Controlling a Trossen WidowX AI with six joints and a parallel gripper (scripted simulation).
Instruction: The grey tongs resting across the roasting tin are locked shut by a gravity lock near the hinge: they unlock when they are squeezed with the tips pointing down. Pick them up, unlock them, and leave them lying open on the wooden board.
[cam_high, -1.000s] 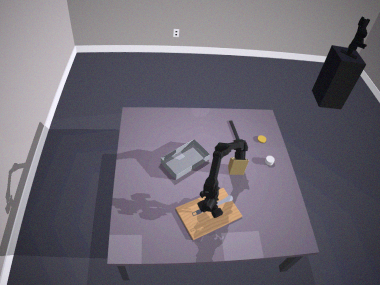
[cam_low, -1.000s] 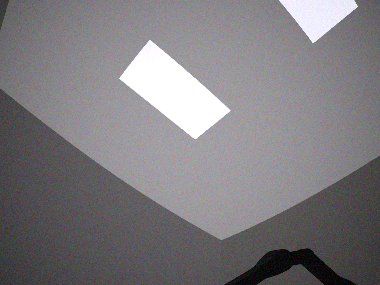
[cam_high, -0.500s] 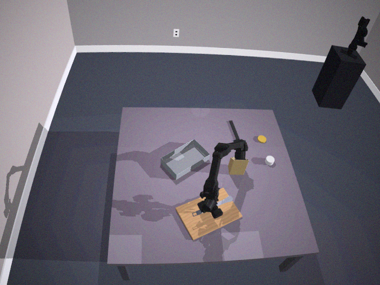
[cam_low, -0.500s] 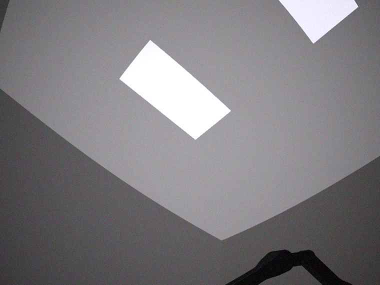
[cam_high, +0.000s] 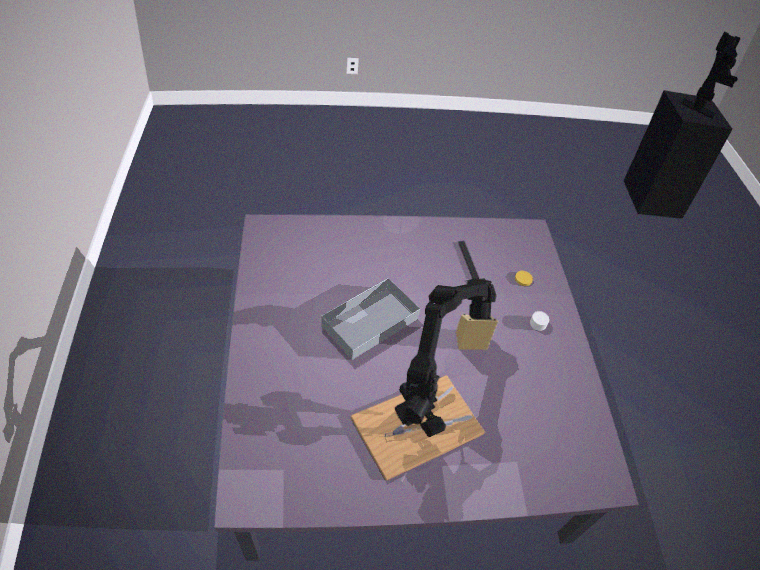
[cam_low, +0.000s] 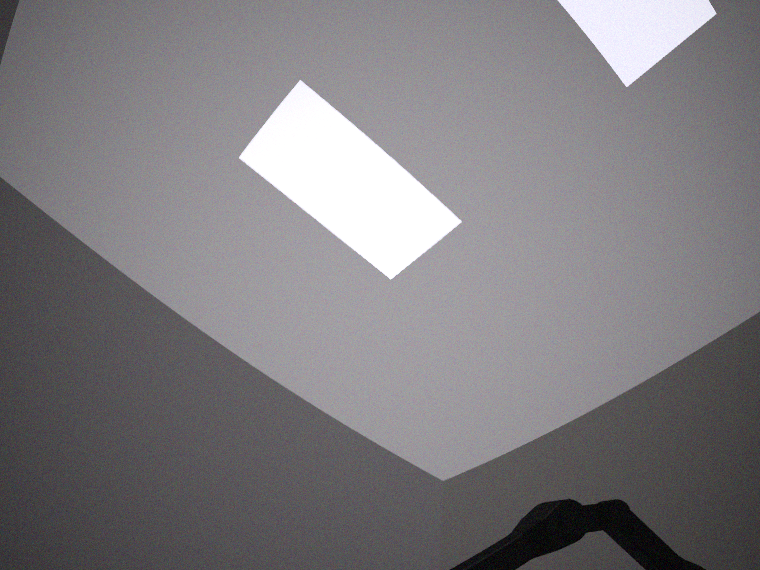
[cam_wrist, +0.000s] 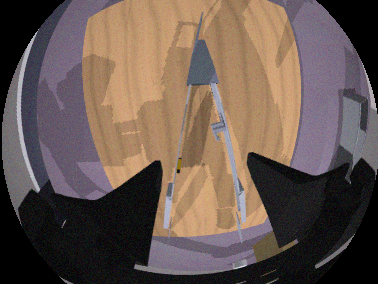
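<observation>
Right now my gripper tip is 20 mm past the yellow lock piece, 10 mm to the right of it and 10 mm below it. Also, from my gripper tip: white cylinder: 480 mm behind, 440 mm to the right, 30 mm below; grey roasting tin: 150 mm ahead, 410 mm to the right, 20 mm below; wooden board: 40 mm below.
</observation>
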